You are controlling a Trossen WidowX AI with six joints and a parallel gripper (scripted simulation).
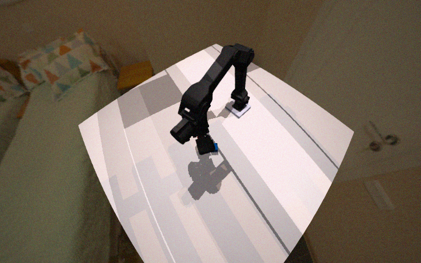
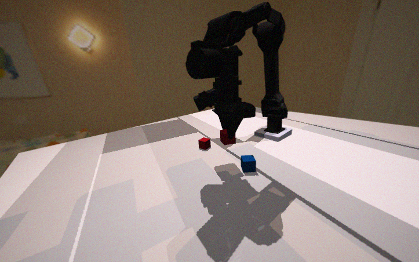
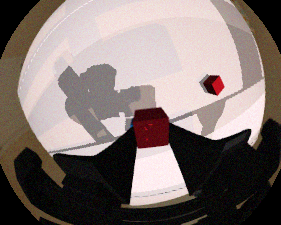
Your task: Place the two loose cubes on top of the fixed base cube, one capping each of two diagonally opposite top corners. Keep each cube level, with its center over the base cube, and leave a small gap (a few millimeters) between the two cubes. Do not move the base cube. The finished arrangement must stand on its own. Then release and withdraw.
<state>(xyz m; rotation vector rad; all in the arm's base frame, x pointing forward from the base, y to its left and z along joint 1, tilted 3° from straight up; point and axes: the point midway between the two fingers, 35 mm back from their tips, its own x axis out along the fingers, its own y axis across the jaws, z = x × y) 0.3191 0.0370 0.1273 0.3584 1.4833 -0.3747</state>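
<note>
Right now my gripper tip is 80 mm above the blue base cube, 40 mm to the right of it and 30 mm past it.
</note>
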